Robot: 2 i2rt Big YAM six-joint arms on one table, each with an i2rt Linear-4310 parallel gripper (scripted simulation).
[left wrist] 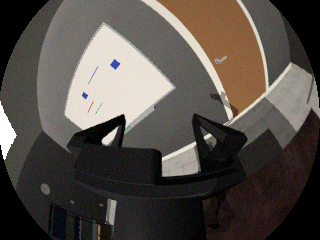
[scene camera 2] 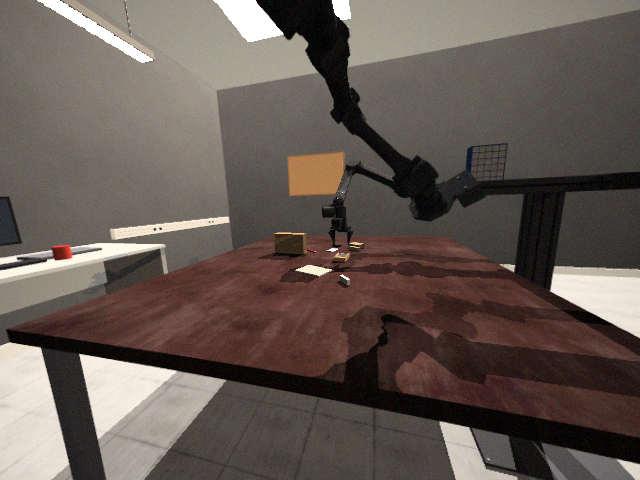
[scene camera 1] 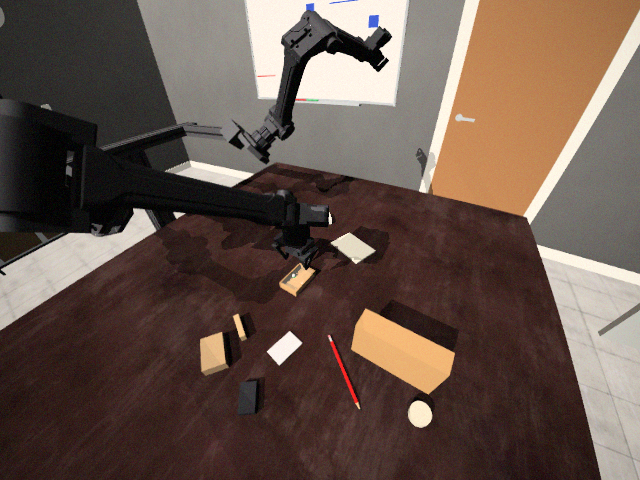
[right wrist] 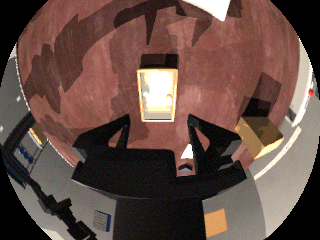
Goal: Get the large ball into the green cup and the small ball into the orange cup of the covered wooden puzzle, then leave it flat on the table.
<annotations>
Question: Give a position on a cardboard box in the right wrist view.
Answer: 259,134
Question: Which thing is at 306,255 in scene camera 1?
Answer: The right gripper.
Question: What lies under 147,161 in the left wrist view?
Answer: The left gripper.
</annotations>
